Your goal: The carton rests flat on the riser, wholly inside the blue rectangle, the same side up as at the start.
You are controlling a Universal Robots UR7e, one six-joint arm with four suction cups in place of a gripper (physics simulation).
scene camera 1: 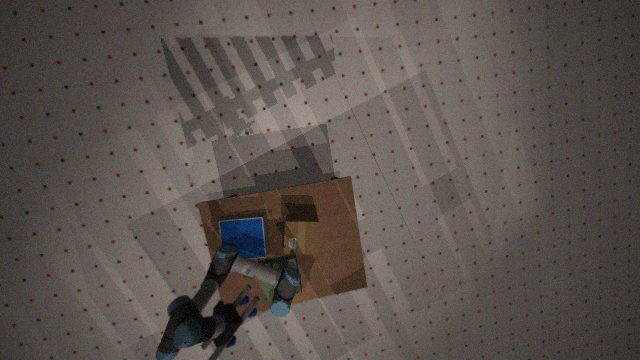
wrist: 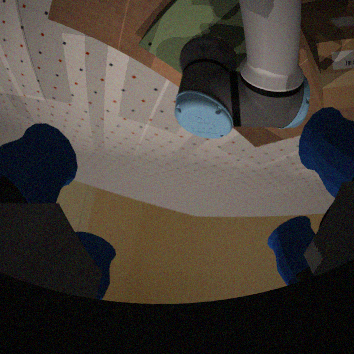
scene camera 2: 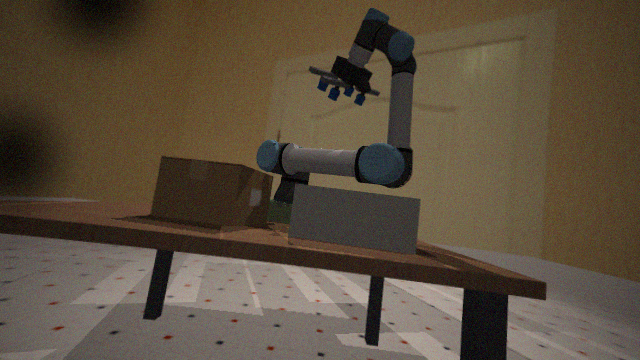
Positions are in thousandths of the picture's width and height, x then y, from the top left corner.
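Note:
Nothing is carried by my suction head (wrist: 129, 456). On the table rest a brown carton (scene camera 2: 355, 540), which I can also see as the carton (scene camera 1: 471, 646), and a grey riser (scene camera 2: 604, 618). The riser is out of frame in the wrist view.

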